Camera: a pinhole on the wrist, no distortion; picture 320 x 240 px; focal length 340.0 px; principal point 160.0 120.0 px. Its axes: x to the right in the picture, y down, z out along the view. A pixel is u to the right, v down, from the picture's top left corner.
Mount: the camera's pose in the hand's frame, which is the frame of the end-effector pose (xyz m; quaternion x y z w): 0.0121 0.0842 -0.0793 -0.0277 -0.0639 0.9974 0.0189
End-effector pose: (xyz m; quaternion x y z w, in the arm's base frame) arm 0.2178 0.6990 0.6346 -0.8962 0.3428 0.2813 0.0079
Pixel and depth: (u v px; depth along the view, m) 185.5 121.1 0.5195
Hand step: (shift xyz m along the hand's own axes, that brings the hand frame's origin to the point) -0.0568 0.0185 0.4329
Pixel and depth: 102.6 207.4 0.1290
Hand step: 0.0253 0.0341 0.0453
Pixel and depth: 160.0 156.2 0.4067
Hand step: -0.0128 -0.0101 0.3179
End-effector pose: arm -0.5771 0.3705 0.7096 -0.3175 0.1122 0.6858 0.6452
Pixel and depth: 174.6 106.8 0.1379
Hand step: -0.0016 0.0723 0.0576
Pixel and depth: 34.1 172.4 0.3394
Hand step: 0.1161 -0.0157 0.2567
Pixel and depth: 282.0 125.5 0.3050
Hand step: -0.1149 0.0453 0.2163
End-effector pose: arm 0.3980 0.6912 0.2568 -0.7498 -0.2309 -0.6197 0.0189
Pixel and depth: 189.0 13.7 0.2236
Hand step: -0.0174 0.1260 0.1501
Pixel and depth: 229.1 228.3 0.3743
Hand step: -0.0895 -0.0781 0.2720
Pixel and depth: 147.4 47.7 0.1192
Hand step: 0.0105 0.0941 0.0422
